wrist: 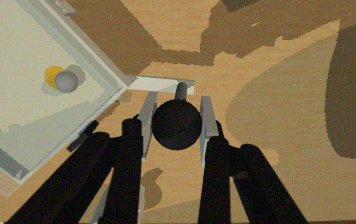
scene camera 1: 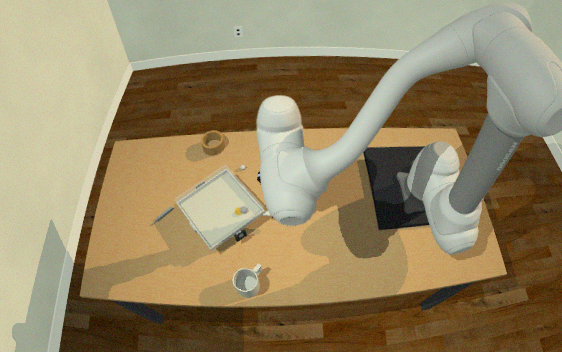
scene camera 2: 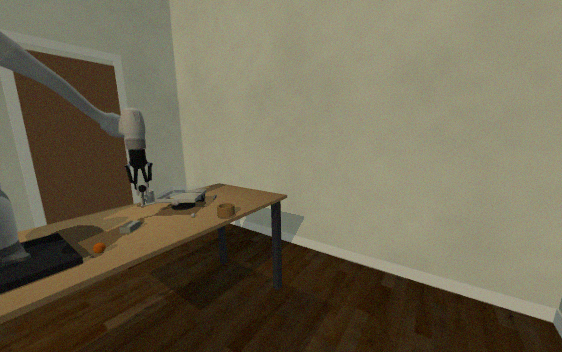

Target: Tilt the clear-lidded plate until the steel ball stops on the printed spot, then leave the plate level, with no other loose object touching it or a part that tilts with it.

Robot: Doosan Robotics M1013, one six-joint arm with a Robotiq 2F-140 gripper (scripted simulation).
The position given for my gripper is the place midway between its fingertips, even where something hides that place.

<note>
I see my gripper [wrist: 178, 107] and a clear-lidded plate [scene camera 1: 219, 206].
</note>
